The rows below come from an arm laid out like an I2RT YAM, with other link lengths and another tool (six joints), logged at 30 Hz.
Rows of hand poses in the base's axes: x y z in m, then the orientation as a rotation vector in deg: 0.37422 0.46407 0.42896 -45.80 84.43 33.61; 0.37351 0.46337 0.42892 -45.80 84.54 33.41; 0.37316 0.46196 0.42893 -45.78 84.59 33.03; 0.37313 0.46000 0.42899 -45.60 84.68 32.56; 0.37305 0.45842 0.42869 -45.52 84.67 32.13; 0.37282 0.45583 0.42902 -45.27 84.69 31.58; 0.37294 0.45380 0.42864 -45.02 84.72 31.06; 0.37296 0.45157 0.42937 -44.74 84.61 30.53; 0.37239 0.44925 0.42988 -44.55 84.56 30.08; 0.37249 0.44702 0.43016 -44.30 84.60 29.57; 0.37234 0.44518 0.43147 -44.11 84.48 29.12; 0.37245 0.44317 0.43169 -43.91 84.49 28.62; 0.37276 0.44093 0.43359 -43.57 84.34 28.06; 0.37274 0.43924 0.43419 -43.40 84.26 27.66; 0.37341 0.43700 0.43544 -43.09 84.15 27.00; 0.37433 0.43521 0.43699 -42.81 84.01 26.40; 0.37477 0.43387 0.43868 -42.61 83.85 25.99; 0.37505 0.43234 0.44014 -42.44 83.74 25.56; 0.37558 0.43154 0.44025 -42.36 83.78 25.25; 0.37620 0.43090 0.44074 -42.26 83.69 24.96; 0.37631 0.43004 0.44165 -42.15 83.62 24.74
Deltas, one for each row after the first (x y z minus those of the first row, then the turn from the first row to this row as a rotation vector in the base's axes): -0.00071 -0.00070 -0.00004 -0.14 0.01 -0.14; -0.00106 -0.00211 -0.00003 -0.34 -0.11 -0.39; -0.00109 -0.00407 0.00003 -0.49 -0.22 -0.80; -0.00117 -0.00565 -0.00027 -0.65 -0.41 -1.11; -0.00140 -0.00824 0.00006 -0.77 -0.61 -1.60; -0.00128 -0.01027 -0.00032 -0.89 -0.79 -2.07; -0.00126 -0.01250 0.00041 -0.93 -1.09 -2.55; -0.00183 -0.01482 0.00092 -1.02 -1.31 -2.93; -0.00173 -0.01705 0.00120 -1.13 -1.47 -3.40; -0.00188 -0.01889 0.00251 -1.19 -1.75 -3.77; -0.00177 -0.02090 0.00273 -1.32 -1.94 -4.20; -0.00146 -0.02314 0.00463 -1.33 -2.28 -4.73; -0.00148 -0.02483 0.00523 -1.40 -2.50 -5.06; -0.00081 -0.02707 0.00648 -1.49 -2.85 -5.64; 0.00011 -0.02886 0.00803 -1.57 -3.20 -6.15; 0.00055 -0.03020 0.00972 -1.59 -3.49 -6.50; 0.00083 -0.03173 0.01118 -1.66 -3.75 -6.85; 0.00136 -0.03253 0.01129 -1.79 -3.83 -7.09; 0.00198 -0.03317 0.01178 -1.84 -4.02 -7.31; 0.00209 -0.03403 0.01269 -1.86 -4.17 -7.51
